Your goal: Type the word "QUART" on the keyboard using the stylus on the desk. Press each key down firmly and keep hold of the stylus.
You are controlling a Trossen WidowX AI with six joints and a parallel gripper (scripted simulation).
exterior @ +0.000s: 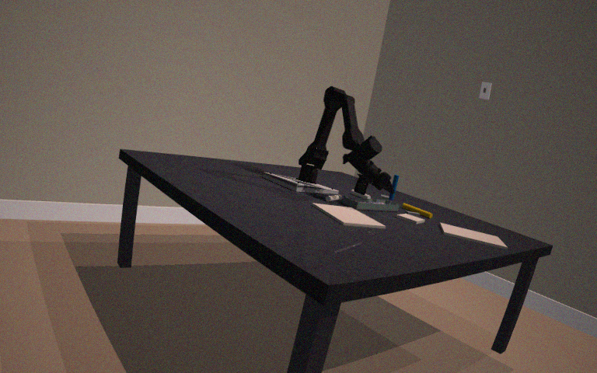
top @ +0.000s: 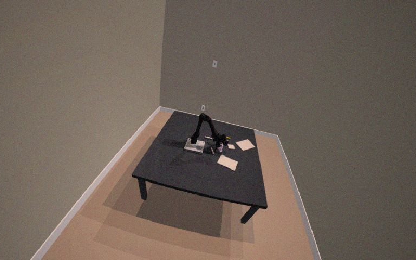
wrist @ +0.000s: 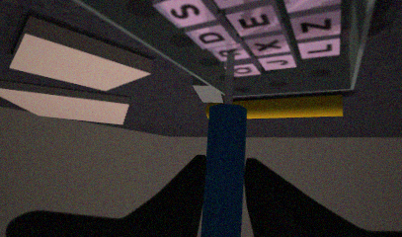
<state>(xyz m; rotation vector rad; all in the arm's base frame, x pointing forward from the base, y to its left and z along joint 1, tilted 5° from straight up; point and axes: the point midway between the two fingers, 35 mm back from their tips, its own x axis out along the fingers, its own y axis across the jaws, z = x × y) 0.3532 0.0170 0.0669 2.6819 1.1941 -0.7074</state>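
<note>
Now: gripper tip 11 cm short of the white block, 3 cm to the left of it and 6 cm above it. Round my gripper tip: blue stylus (1 cm below); yellow cylinder (5 cm ahead, 14 cm to the left, 6 cm below); grey stylus tip (5 cm below).
</note>
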